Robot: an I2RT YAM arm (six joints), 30 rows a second.
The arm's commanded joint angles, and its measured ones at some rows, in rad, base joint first. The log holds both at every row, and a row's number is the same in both.
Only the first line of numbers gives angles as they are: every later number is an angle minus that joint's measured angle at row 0.
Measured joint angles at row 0:
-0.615 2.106 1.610 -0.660 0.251 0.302
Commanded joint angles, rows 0 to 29:
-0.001 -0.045 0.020 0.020 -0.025 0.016
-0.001 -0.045 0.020 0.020 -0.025 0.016
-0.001 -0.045 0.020 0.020 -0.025 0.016
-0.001 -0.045 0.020 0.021 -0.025 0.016
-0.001 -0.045 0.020 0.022 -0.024 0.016
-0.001 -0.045 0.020 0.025 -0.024 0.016
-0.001 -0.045 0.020 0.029 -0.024 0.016
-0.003 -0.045 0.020 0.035 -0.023 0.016
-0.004 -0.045 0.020 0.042 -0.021 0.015
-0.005 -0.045 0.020 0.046 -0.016 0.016
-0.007 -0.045 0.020 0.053 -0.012 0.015
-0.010 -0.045 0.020 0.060 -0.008 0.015
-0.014 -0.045 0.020 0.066 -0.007 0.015
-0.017 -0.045 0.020 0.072 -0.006 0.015
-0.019 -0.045 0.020 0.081 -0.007 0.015
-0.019 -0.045 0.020 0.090 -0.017 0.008
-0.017 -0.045 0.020 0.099 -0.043 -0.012
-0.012 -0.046 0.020 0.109 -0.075 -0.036
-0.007 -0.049 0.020 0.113 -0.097 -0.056
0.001 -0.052 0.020 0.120 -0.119 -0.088
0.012 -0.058 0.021 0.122 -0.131 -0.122
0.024 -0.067 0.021 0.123 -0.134 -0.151
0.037 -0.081 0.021 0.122 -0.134 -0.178
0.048 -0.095 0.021 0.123 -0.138 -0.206
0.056 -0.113 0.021 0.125 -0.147 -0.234
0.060 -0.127 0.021 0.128 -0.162 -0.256
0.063 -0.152 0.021 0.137 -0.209 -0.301
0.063 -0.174 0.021 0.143 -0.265 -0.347
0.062 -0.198 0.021 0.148 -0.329 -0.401
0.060 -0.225 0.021 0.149 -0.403 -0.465
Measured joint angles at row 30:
0.059 -0.095 0.000 0.133 -0.180 -0.237
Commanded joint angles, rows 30 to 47:
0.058 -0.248 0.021 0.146 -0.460 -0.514
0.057 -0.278 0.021 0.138 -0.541 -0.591
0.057 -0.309 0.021 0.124 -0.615 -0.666
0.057 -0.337 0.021 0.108 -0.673 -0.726
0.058 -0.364 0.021 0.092 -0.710 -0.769
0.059 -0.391 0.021 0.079 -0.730 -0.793
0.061 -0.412 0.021 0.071 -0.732 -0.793
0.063 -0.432 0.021 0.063 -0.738 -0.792
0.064 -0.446 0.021 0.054 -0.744 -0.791
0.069 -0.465 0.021 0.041 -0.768 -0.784
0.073 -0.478 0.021 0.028 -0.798 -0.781
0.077 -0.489 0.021 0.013 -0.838 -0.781
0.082 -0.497 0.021 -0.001 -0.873 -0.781
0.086 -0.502 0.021 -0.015 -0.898 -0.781
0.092 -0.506 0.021 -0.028 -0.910 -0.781
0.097 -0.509 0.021 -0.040 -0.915 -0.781
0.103 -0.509 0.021 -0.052 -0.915 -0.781
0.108 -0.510 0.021 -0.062 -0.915 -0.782
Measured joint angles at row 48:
0.085 -0.499 0.009 -0.036 -0.825 -0.753
